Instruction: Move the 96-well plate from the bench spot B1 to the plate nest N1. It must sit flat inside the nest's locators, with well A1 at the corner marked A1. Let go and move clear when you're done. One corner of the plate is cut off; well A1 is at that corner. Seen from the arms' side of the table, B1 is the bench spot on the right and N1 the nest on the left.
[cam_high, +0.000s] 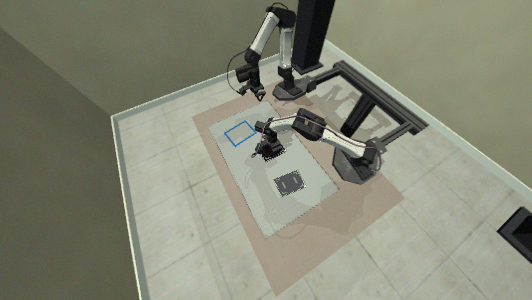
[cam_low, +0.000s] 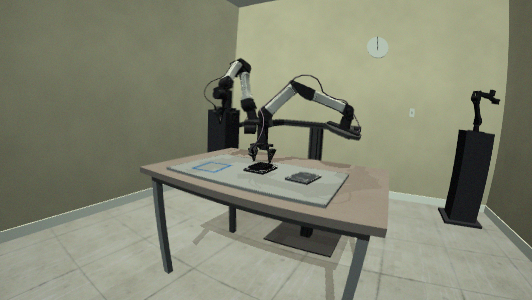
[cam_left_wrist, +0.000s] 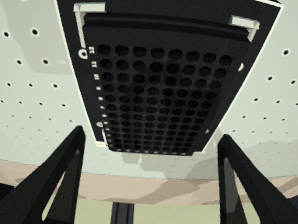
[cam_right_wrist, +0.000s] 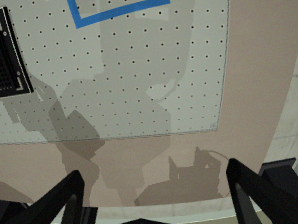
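Now: left hand 30 mm above the black 96-well plate. Also, from my left hand: grey nest: 20 mm ahead, 260 mm to the left, 40 mm below; A1 label: 40 mm behind, 320 mm to the left, 40 mm below.
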